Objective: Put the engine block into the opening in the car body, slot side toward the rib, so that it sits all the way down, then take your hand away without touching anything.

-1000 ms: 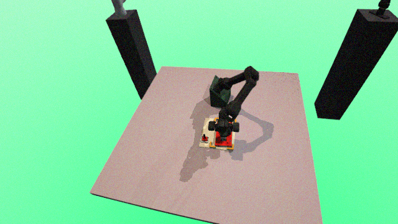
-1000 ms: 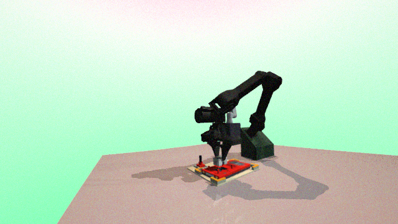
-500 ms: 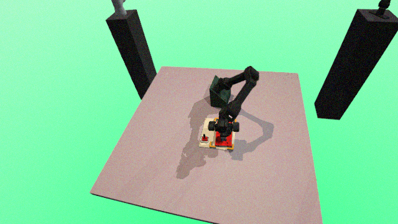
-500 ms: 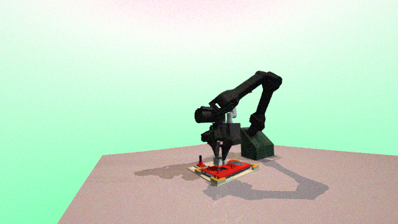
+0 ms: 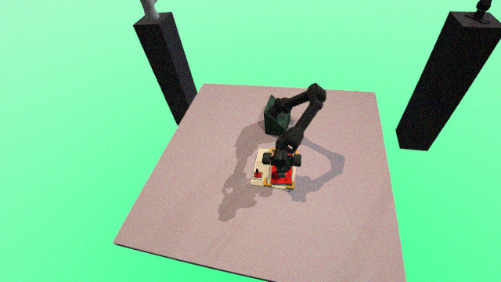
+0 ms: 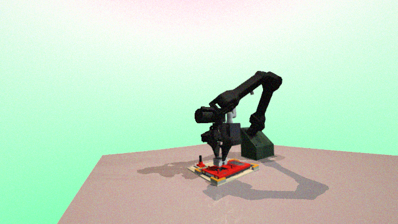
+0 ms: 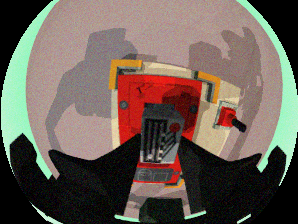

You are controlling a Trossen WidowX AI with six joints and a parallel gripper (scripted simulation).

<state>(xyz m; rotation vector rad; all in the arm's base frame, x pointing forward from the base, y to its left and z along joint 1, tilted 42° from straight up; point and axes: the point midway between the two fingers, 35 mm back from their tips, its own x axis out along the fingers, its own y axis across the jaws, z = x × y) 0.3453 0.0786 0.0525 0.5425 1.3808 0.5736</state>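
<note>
Now: the grey engine block 10 mm below my gripper tip.
</note>
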